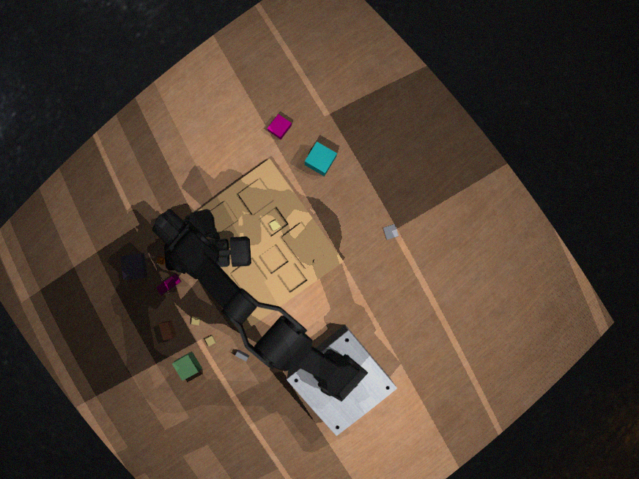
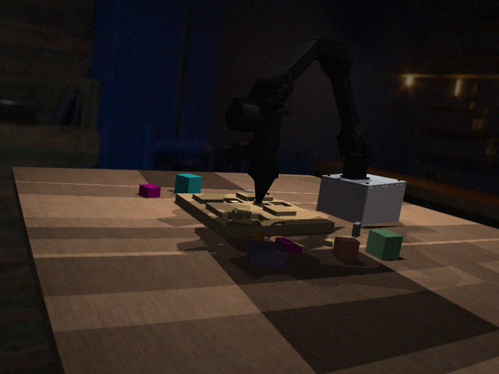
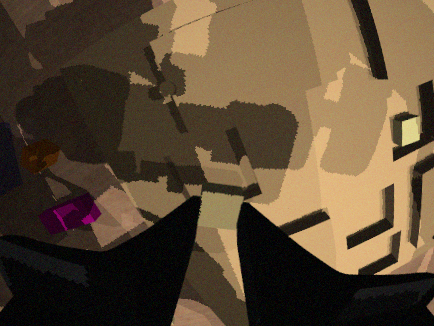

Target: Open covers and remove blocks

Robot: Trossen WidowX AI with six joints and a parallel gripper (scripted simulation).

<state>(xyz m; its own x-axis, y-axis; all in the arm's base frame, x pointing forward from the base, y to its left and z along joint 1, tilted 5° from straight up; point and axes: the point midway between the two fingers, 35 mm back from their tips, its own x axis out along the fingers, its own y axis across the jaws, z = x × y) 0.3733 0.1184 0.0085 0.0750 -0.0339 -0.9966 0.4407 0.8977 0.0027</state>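
My gripper tip is now 20 mm past the tan puzzle board, 100 mm to the left of it and 40 mm above it. Also, from my gripper tip: orange block (60 mm ahead, 130 mm to the left, 40 mm below); purple block (80 mm ahead, 200 mm to the left, 40 mm below); magenta bar (150 mm to the left, 50 mm below).
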